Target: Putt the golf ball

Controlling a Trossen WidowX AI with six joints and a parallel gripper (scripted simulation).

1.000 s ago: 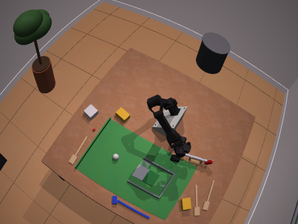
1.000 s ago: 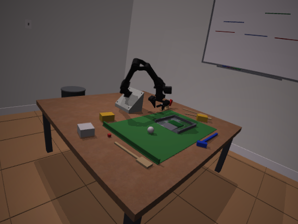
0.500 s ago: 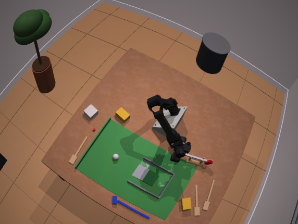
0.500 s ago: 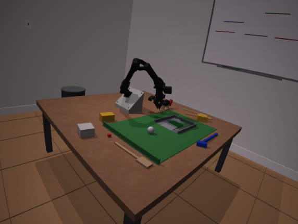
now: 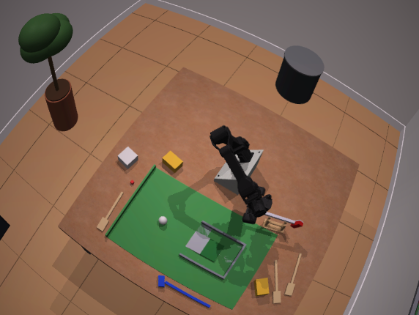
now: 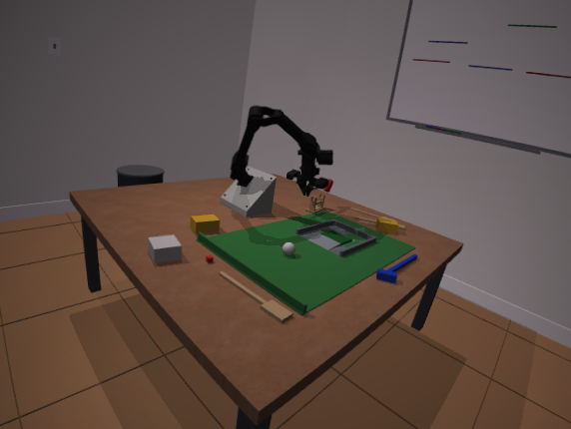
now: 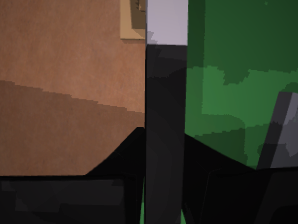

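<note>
Right now my gripper tip is 2 cm past the red putter, 11 cm to the right of it and 2 cm below it. Round my gripper tip: green mat: 23 cm ahead, 21 cm to the right, 9 cm below; white golf ball: 22 cm ahead, 37 cm to the right, 7 cm below; wooden rack: 2 cm behind, 13 cm to the left, 6 cm below.
</note>
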